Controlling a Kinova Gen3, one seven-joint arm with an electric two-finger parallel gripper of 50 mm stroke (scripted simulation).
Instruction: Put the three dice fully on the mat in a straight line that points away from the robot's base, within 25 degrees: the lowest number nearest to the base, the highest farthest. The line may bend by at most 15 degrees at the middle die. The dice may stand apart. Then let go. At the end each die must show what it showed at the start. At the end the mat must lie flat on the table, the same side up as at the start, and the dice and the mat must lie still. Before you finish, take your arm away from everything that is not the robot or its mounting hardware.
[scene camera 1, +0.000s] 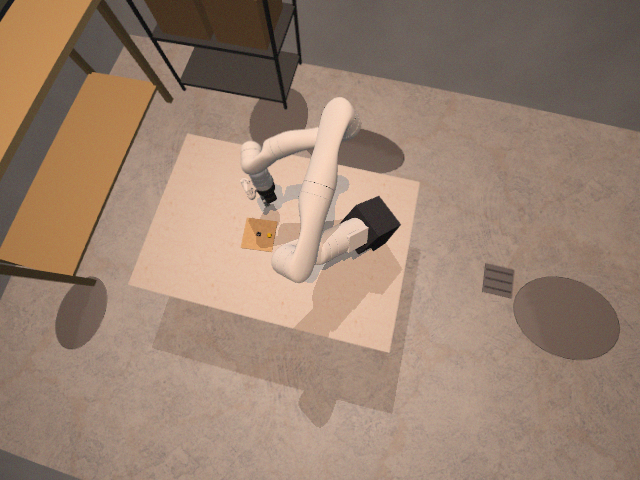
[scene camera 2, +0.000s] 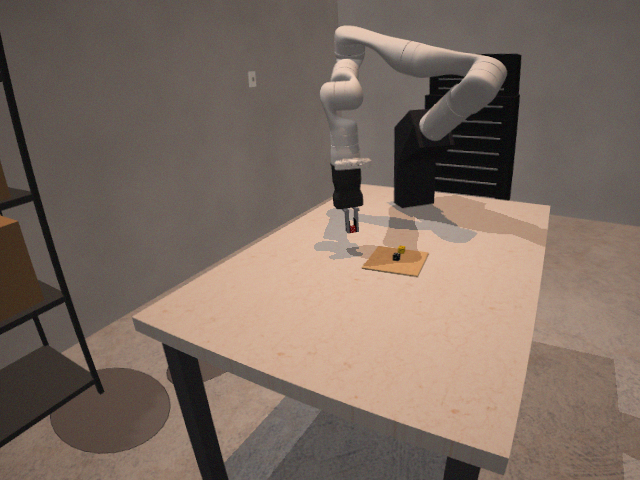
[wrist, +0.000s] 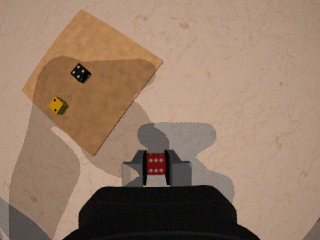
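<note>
Tan mat (scene camera 2: 411, 262), (scene camera 1: 250, 240), (wrist: 120, 68): visible in both scene cameras and the wrist view. My gripper (scene camera 2: 352, 231), (wrist: 155, 162): visible in scene camera 2 and the wrist view.
</note>
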